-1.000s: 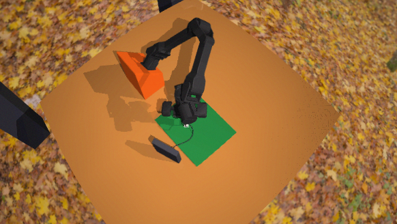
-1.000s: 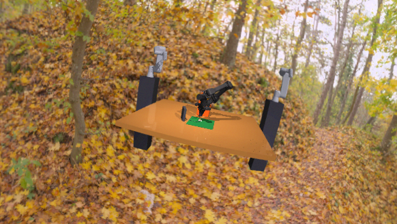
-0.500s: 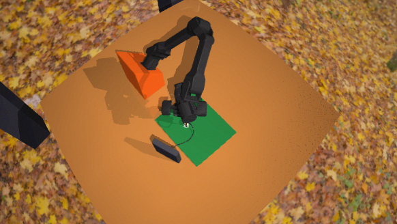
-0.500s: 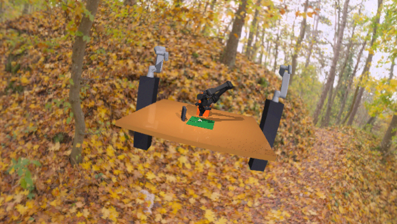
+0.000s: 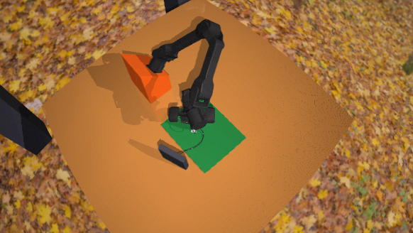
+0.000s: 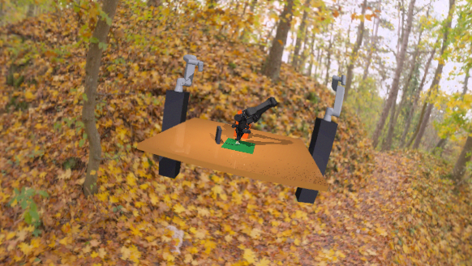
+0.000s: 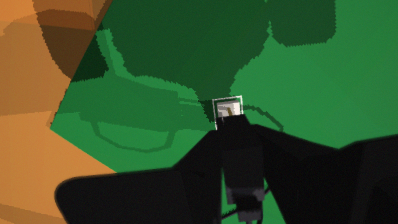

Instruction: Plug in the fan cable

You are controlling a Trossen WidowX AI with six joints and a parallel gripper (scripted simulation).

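Right now my gripper tip is 1 cm short of the dark plug, 1 cm to the left of it and 1 cm below it. Also, from my gripper tip: green board: 4 cm ahead, 1 cm to the left, 6 cm below; then white four-pin fan header: 1 cm ahead, 4 cm below; then dark flat fan: 6 cm ahead, 16 cm to the right, 2 cm above.
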